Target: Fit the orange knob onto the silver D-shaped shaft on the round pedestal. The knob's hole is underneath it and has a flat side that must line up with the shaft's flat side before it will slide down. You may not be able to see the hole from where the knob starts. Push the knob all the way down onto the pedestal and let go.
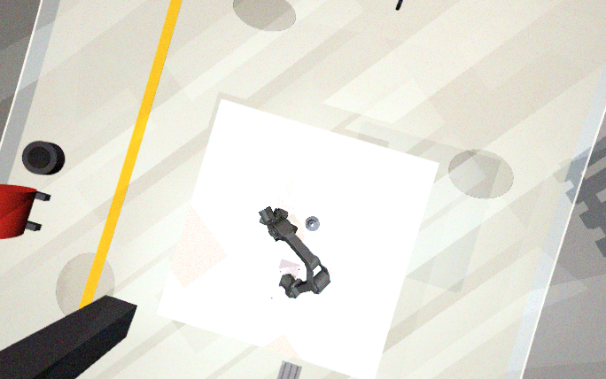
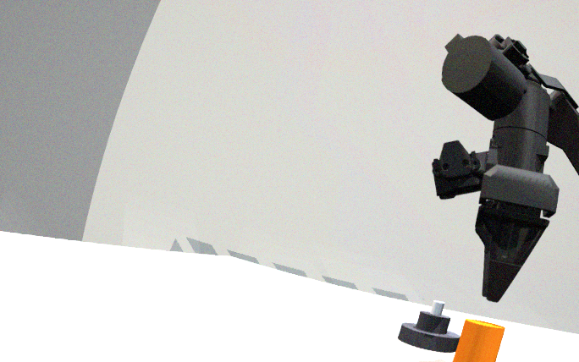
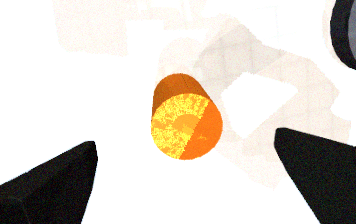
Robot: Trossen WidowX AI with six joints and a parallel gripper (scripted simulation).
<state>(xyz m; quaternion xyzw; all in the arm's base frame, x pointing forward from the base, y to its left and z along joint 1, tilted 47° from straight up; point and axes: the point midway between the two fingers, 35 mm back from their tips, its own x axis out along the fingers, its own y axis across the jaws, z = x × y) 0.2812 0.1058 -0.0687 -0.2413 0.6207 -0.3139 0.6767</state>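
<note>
My gripper tip is now 40 mm above the orange knob. Also, from my gripper tip: dark round pedestal (170 mm to the right, 50 mm below, 30 mm ahead).
</note>
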